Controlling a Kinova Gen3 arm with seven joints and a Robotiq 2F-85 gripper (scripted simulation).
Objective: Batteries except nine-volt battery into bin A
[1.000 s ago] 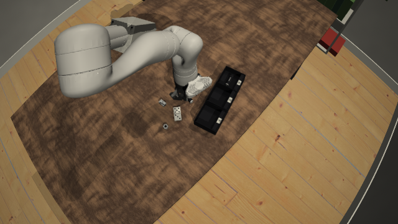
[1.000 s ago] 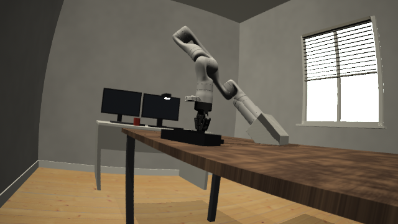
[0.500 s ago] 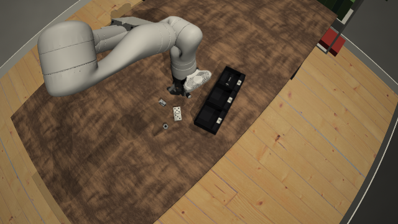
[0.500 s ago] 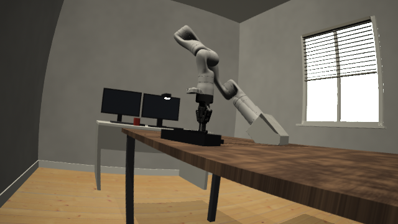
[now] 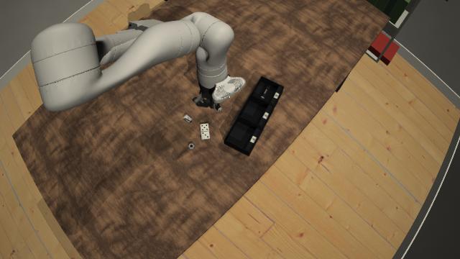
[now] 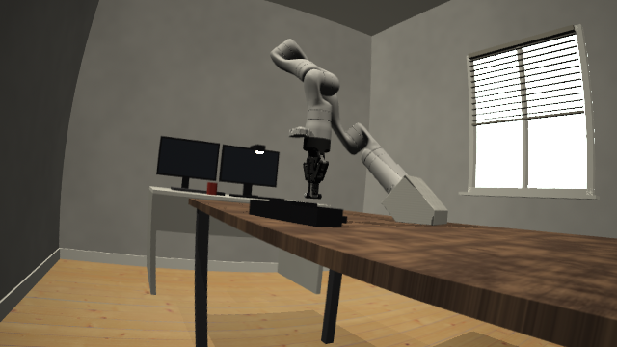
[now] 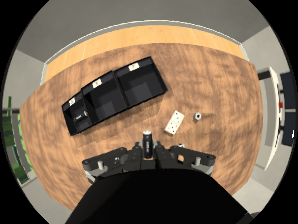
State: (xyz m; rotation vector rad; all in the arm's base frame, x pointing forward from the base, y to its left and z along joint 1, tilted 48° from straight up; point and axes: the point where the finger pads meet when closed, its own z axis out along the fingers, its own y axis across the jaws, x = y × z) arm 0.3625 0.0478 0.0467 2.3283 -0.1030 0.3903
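The white domino lies 10 mm ahead of my hand, 70 mm to the right of it and 80 mm below it. Also, from my hand: metal nut (20 mm ahead, 130 mm to the right, 80 mm below); black nine-volt battery (40 mm behind, 70 mm to the left, 70 mm below); grey metal piece (50 mm behind, 70 mm to the right, 70 mm below).
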